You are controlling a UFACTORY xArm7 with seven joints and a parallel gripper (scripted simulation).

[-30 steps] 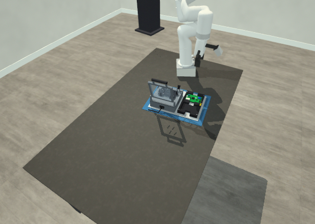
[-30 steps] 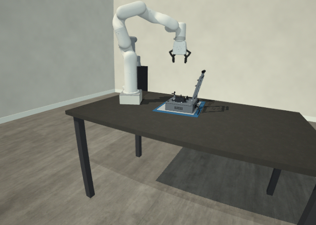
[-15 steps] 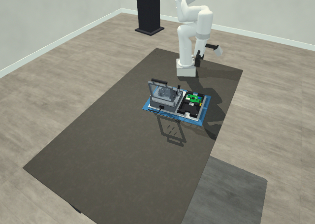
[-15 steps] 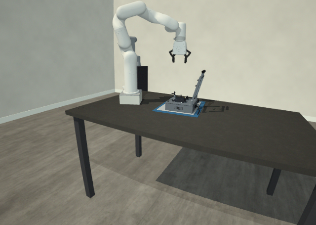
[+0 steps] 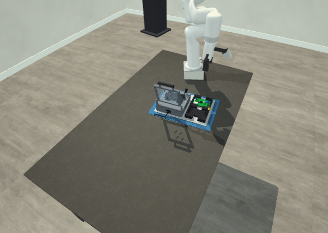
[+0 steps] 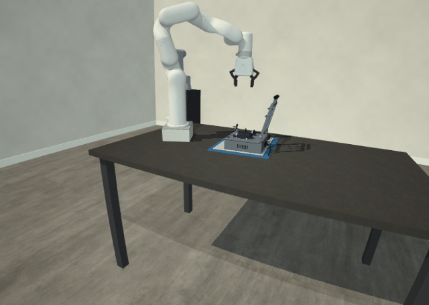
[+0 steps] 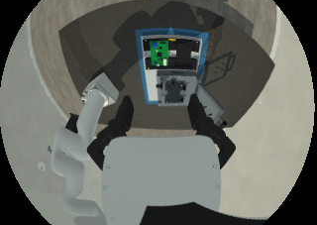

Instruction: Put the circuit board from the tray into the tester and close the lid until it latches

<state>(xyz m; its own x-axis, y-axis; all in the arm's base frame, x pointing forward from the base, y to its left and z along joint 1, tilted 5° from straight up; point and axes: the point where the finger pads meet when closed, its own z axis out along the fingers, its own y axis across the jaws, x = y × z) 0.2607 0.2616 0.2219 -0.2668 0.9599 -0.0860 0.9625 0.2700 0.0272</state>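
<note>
Right now my hand is 290 mm above the green circuit board. The rest, counted from my hand: clear lid 220 mm ahead, 120 mm to the right, 120 mm below; tester 190 mm below, 120 mm ahead, 100 mm to the right; latch hook 220 mm below, 110 mm to the right, 30 mm ahead.
</note>
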